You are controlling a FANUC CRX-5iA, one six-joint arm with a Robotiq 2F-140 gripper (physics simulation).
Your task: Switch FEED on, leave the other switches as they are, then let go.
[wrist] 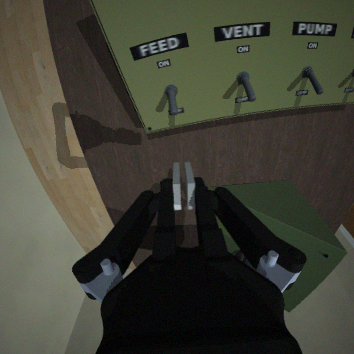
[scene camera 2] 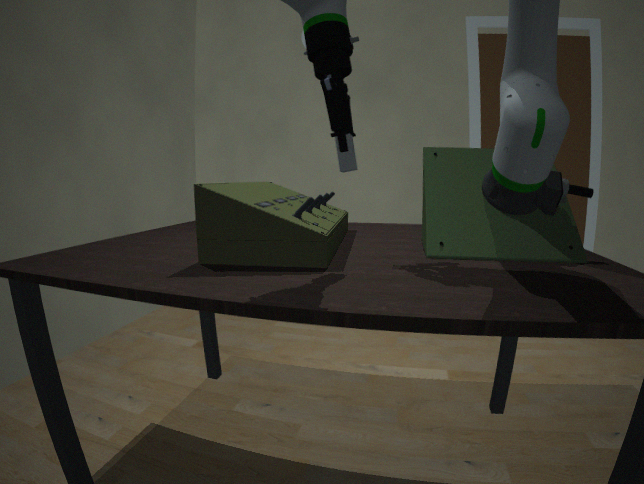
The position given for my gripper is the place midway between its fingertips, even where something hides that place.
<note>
In view: my gripper [scene camera 2: 348,170] and an olive switch box [wrist: 202,58].
My gripper also shows in the wrist view [wrist: 181,171].
</note>
